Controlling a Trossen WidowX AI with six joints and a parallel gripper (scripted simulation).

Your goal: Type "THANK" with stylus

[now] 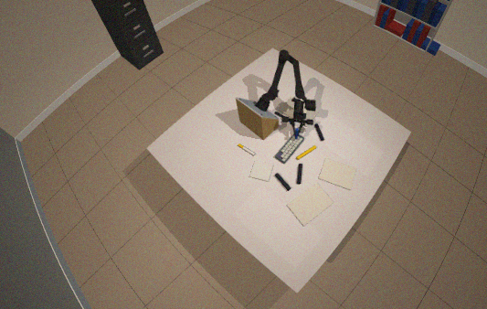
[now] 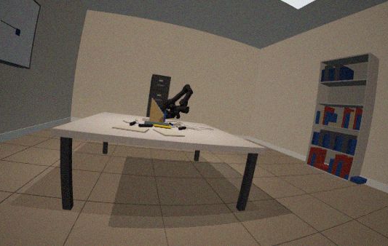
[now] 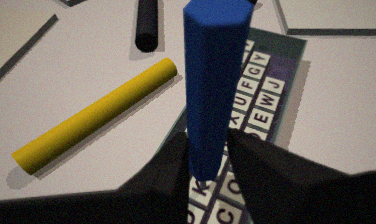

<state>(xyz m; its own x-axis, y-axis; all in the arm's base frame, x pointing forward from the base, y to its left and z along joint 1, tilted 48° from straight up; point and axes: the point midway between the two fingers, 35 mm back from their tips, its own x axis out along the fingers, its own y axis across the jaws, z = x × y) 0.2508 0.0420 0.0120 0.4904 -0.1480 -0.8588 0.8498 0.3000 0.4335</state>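
The yellow pen is 10 cm ahead of my gripper tip, 3 cm to the right of it and 6 cm below it. From my gripper tip the other things lie so: blue stylus (2 cm below).
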